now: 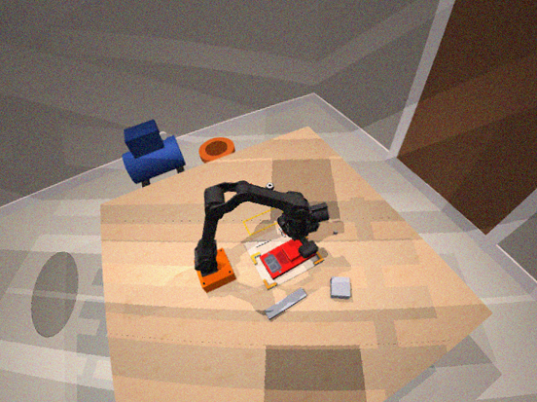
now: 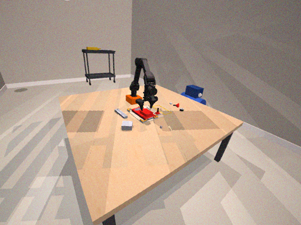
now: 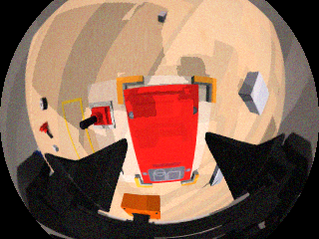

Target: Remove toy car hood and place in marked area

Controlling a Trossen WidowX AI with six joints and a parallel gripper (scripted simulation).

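My gripper tip is 2 cm above the red hood.
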